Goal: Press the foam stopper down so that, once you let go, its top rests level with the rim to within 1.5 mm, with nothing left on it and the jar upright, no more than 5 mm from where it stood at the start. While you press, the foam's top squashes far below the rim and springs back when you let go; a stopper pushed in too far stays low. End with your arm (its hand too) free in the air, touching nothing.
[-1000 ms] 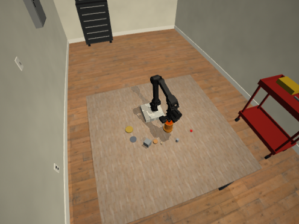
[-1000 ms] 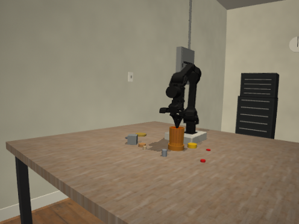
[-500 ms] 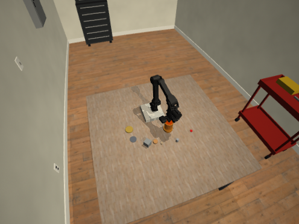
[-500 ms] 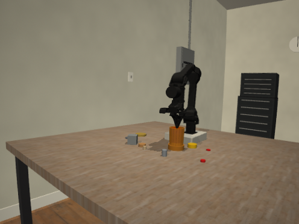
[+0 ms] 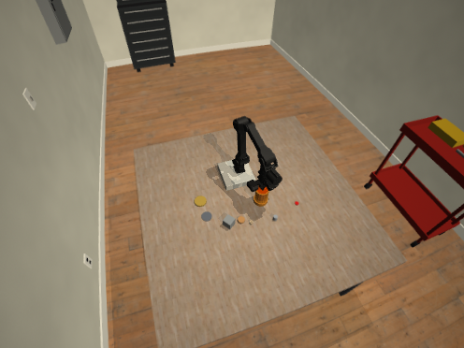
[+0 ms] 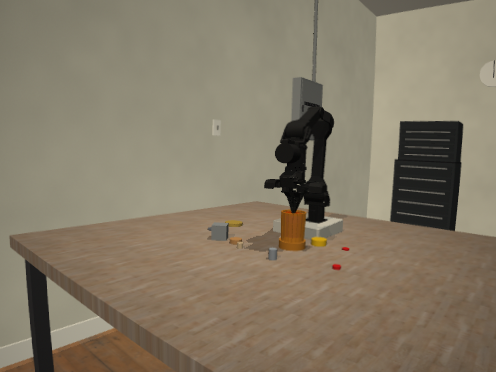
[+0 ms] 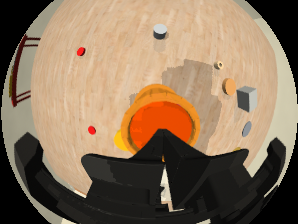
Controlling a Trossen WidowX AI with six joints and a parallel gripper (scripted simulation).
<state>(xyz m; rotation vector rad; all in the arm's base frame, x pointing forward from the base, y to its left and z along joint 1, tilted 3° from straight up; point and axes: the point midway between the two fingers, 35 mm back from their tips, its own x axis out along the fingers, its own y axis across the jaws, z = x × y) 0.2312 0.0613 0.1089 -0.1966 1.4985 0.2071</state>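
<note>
Now: the orange foam stopper 5 cm below my hand. From my hand the other things lie so: small tan disc 15 cm to the right, 14 cm below, 10 cm ahead; yellow disc 13 cm below, 9 cm behind, 4 cm to the left; small grey cylinder 14 cm ahead, 13 cm below, 4 cm to the left.
</note>
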